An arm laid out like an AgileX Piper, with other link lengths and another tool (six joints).
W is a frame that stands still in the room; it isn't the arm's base.
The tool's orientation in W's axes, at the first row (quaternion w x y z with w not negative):
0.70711 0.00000 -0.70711 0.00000
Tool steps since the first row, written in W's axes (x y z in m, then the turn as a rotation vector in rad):
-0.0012 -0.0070 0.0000 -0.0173 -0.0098 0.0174
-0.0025 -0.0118 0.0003 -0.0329 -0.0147 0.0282
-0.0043 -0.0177 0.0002 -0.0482 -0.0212 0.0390
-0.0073 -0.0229 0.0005 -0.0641 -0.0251 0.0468
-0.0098 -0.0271 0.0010 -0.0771 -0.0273 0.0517
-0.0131 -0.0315 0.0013 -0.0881 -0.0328 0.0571
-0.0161 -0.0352 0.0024 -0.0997 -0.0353 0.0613
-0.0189 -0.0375 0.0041 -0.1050 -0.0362 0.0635
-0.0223 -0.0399 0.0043 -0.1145 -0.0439 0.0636
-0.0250 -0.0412 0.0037 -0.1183 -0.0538 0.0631
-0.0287 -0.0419 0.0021 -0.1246 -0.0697 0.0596
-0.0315 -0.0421 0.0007 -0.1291 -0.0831 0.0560
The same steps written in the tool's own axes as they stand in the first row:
0.0000 -0.0070 0.0012 0.0174 -0.0098 0.0173
0.0003 -0.0118 0.0025 0.0282 -0.0147 0.0329
0.0002 -0.0177 0.0043 0.0390 -0.0212 0.0482
0.0005 -0.0229 0.0073 0.0468 -0.0251 0.0641
0.0010 -0.0271 0.0098 0.0517 -0.0273 0.0771
0.0013 -0.0315 0.0131 0.0571 -0.0328 0.0881
0.0024 -0.0352 0.0161 0.0613 -0.0353 0.0997
0.0041 -0.0375 0.0189 0.0635 -0.0362 0.1050
0.0043 -0.0399 0.0223 0.0636 -0.0439 0.1145
0.0037 -0.0412 0.0250 0.0631 -0.0538 0.1183
0.0021 -0.0419 0.0287 0.0596 -0.0697 0.1246
0.0007 -0.0421 0.0315 0.0560 -0.0831 0.1291

